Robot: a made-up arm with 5 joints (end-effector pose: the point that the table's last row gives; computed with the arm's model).
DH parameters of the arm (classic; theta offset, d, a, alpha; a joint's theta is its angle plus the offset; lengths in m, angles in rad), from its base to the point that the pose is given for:
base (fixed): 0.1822 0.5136 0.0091 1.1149
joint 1: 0 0.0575 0.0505 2.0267
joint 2: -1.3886 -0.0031 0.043 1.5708
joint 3: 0 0.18 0.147 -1.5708
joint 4: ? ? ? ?
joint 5: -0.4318 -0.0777 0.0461 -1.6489
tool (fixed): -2.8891 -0.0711 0 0
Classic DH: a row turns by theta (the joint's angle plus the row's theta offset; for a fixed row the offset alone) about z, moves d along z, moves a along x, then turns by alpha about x.
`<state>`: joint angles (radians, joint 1 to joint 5).
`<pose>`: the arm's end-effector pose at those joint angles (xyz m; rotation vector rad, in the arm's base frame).
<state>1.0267 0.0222 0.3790 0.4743 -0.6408</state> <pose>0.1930 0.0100 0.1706 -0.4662 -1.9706 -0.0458</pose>
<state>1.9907 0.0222 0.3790 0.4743 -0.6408</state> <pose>0.3507 0.1676 0.4283 0.1242 -2.8339 -0.1468</pose>
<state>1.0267 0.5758 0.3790 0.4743 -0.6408</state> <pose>0.1516 0.1281 0.1849 -0.5132 -1.6342 -0.5800</pose>
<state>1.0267 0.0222 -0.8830 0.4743 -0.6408</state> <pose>-0.1241 0.3059 0.2795 0.8967 -1.5098 0.0039</pose>
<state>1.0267 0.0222 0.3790 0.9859 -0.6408</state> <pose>0.1737 0.0337 0.1405 -0.4595 -1.8291 -0.6358</pose>
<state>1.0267 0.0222 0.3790 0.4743 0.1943</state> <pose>0.1607 0.0257 0.1121 -0.1941 -1.1796 -0.0581</pose>
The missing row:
joint 4: -1.505 0.3107 0.0473 -1.3893
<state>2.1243 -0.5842 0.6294 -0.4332 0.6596</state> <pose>0.3995 -0.0041 0.6494 -1.2817 -2.0506 0.6514</pose>
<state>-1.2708 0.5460 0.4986 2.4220 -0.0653</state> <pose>-0.3503 0.1893 0.3259 2.4552 -0.0084 1.6008</pose>
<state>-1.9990 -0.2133 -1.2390 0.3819 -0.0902</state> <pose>0.1750 0.4048 0.4917 0.0702 0.9713 -1.6417</pose>
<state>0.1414 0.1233 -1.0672 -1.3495 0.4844</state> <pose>-0.0192 0.3513 0.3974 0.6354 -0.9394 1.3380</pose>
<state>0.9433 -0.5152 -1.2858 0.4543 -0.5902</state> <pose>-0.2886 0.0906 0.2459 1.1367 -1.0266 0.5701</pose>
